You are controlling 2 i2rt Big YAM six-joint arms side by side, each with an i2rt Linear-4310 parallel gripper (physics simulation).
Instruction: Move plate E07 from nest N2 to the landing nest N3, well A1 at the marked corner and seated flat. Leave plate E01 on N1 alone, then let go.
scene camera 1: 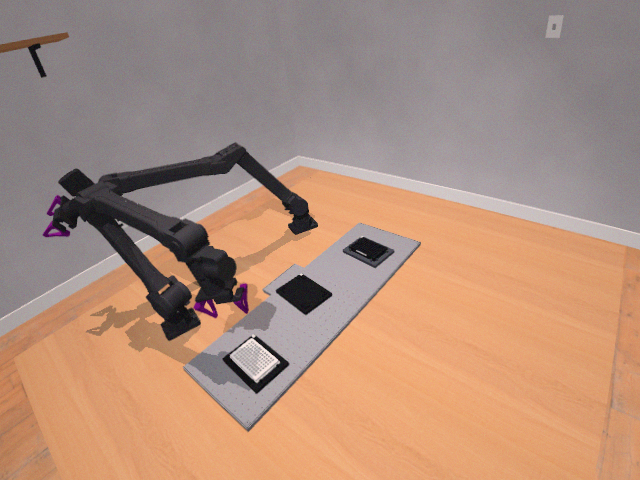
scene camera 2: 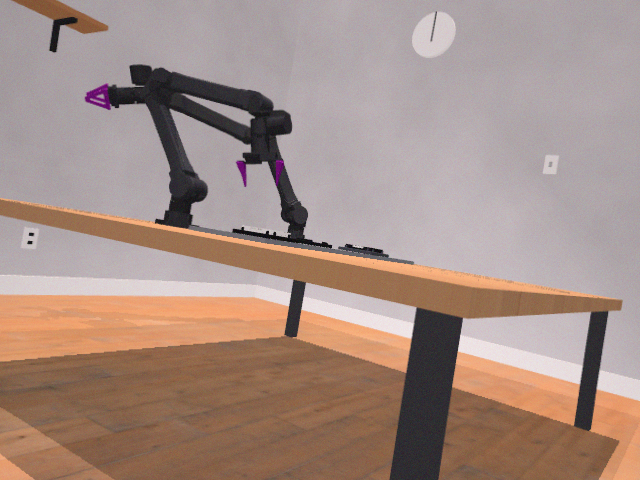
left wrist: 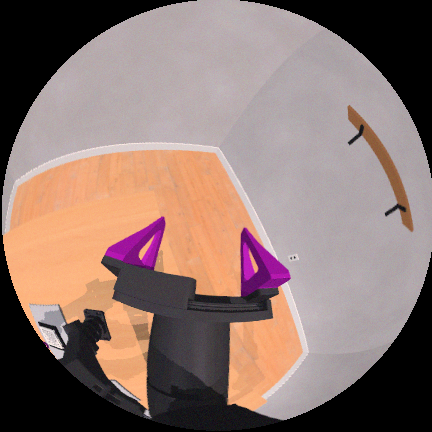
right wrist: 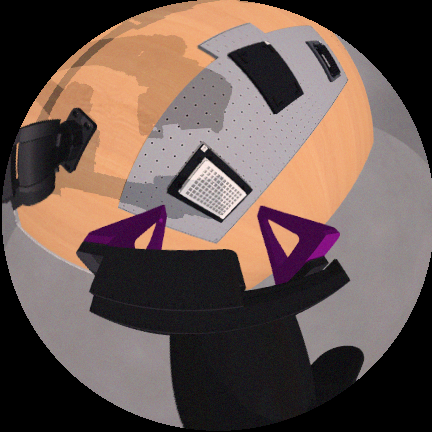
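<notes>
A white well plate [scene camera 1: 254, 359] [right wrist: 215, 189] sits on a black nest [scene camera 1: 256, 386] [right wrist: 186, 174] at the near end of the board. A dark plate [scene camera 1: 368, 248] [right wrist: 328, 60] sits on the far nest [scene camera 1: 376, 262]. The middle black nest [scene camera 1: 303, 293] [right wrist: 267, 77] is empty. I cannot read labels on the plates or nests. My right gripper [scene camera 1: 231, 314] [scene camera 2: 261, 185] [right wrist: 213, 210] is open and empty, pointing down, high above the board area near the white plate. My left gripper [scene camera 1: 46, 224] [scene camera 2: 86, 97] [left wrist: 203, 225] is open and empty, raised far from the plates.
The grey perforated board [scene camera 1: 356, 289] [right wrist: 240, 135] carries the three nests and lies on the wooden table [scene camera 1: 465, 361] [scene camera 2: 444, 289]. In scene camera 1 the two arms cross at the left. A wooden wall shelf [scene camera 1: 51, 39] [scene camera 2: 87, 23] [left wrist: 385, 160] hangs behind them.
</notes>
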